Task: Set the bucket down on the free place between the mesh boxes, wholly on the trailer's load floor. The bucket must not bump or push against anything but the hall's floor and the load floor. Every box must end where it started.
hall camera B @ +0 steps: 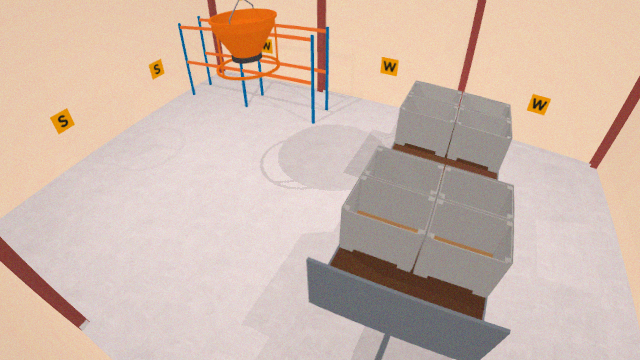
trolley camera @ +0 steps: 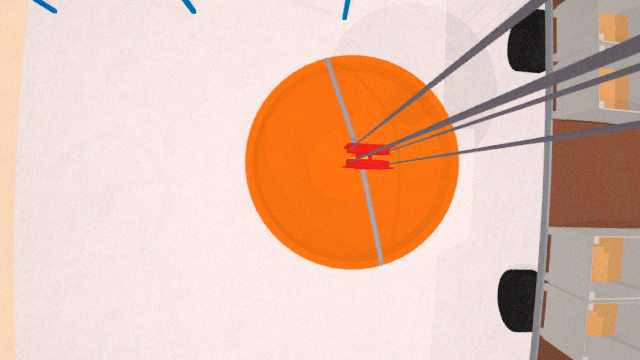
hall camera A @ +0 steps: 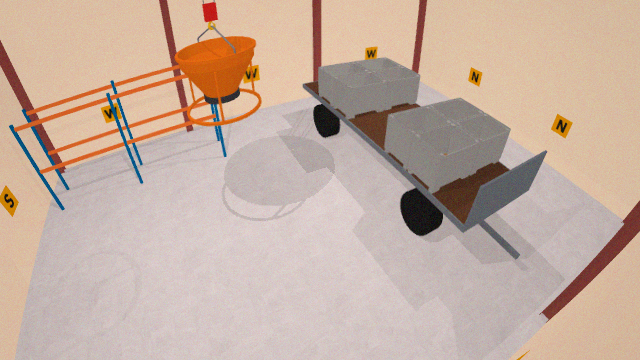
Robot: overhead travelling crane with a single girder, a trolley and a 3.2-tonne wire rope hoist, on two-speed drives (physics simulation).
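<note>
The orange bucket (hall camera A: 215, 75) (hall camera B: 243, 35) (trolley camera: 300, 210) hangs upright, well above the hall floor, beside the trailer. My gripper, the hook (hall camera A: 211, 25) under the red block, holds its bail; in hall camera B the hook is out of view. The trailer's brown load floor (hall camera A: 370, 127) (hall camera B: 448, 164) (trolley camera: 595, 175) shows between two groups of grey mesh boxes. The group nearer the headboard (hall camera A: 425, 155) (hall camera B: 380, 235) (trolley camera: 570, 260) and the far group (hall camera A: 350, 90) (hall camera B: 425, 125) (trolley camera: 575, 97) stand on it. In the trolley view the bucket is left of the trailer, roughly level with this gap.
A rack with blue posts and orange rails (hall camera A: 125, 137) (hall camera B: 313, 80) stands behind the bucket. The trailer's grey headboard (hall camera A: 510, 190) (hall camera B: 400, 310) rises at its drawbar end. Black wheels (hall camera A: 421, 212) (trolley camera: 517, 300) stick out at the trailer's side. Hall walls and dark red columns surround the floor.
</note>
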